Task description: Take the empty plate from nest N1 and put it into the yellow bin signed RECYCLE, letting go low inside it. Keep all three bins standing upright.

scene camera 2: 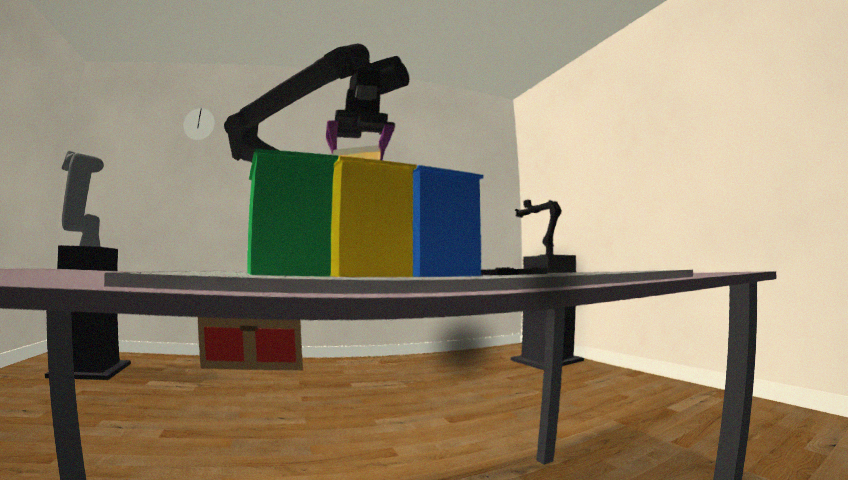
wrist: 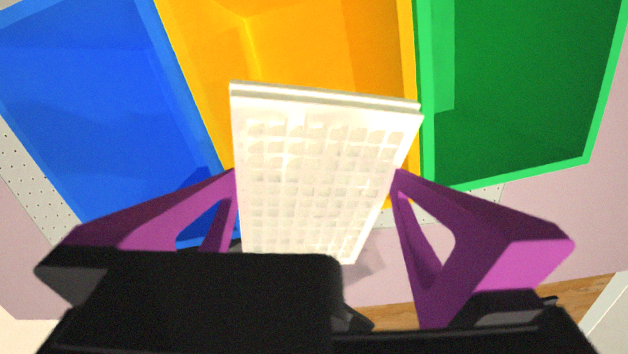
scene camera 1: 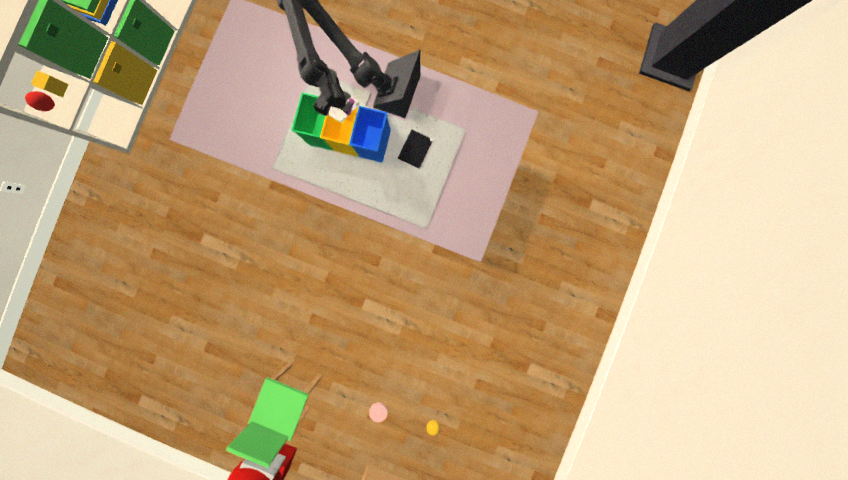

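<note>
My gripper, with purple fingers, is shut on the white plate by its two long sides. The plate is at rim height over the yellow bin. In scene camera 2 its lower part is hidden behind the rim. In the wrist view its far right corner overlaps the rim line between the yellow bin and the green bin; contact cannot be told. The blue bin adjoins the yellow one. All three bins stand upright. The RECYCLE sign does not show.
The bins stand in a row on a grey perforated board on the pink table. A black nest lies on the board beyond the blue bin; its label cannot be read. The arm's black base block stands close behind the bins.
</note>
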